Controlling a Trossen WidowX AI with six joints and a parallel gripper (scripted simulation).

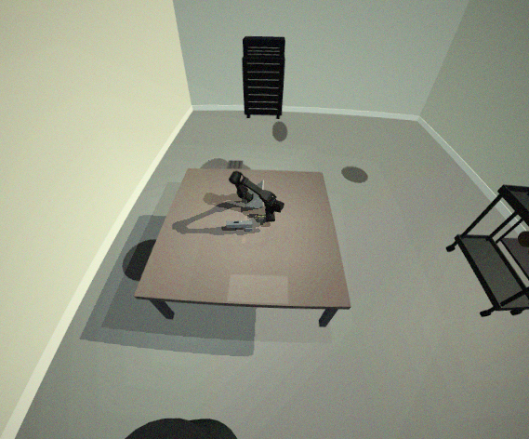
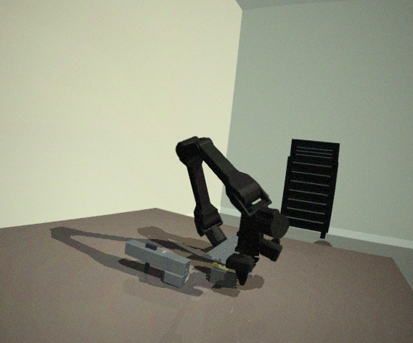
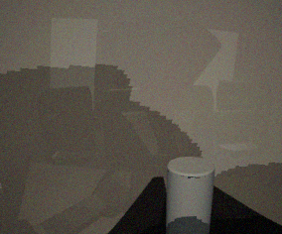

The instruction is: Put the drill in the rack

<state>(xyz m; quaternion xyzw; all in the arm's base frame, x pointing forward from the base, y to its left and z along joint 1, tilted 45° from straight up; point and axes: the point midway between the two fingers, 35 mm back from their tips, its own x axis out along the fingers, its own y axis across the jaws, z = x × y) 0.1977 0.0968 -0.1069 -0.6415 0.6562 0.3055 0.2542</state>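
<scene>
Right now my gripper tip is 50 mm to the left of the grey block and 10 mm below it. Also, from my gripper tip: housing block: 90 mm ahead, 210 mm to the right, 40 mm above; then dark blue t-shaped key: 90 mm ahead, 240 mm to the right, 40 mm above.
</scene>
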